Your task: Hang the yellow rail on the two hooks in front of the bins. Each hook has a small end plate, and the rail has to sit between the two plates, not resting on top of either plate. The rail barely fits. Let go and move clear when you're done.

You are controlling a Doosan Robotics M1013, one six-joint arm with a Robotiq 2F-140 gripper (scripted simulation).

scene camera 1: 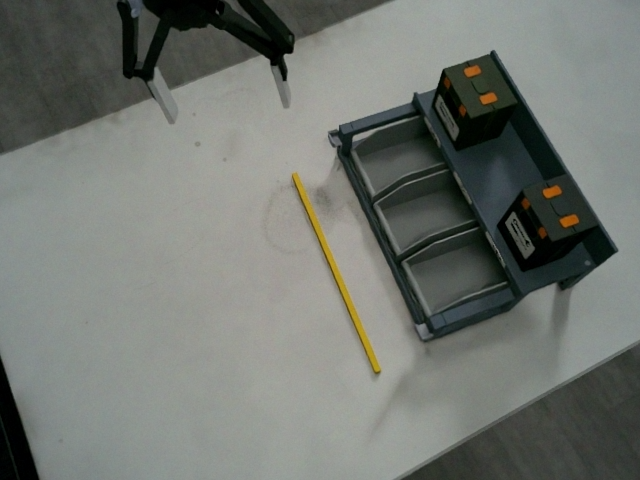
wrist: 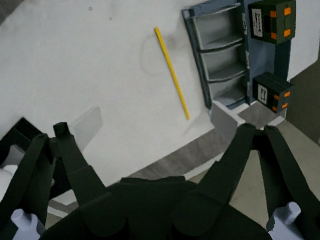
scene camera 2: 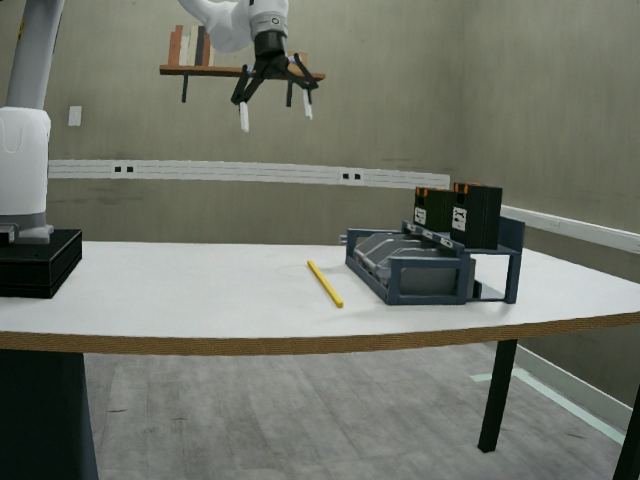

Labels:
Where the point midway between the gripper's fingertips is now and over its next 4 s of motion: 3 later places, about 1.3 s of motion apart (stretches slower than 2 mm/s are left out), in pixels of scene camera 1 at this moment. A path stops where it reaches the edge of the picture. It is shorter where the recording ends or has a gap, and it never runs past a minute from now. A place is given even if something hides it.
My gripper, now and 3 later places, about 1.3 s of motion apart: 230, 109; 242, 79; 257, 44; 287, 118

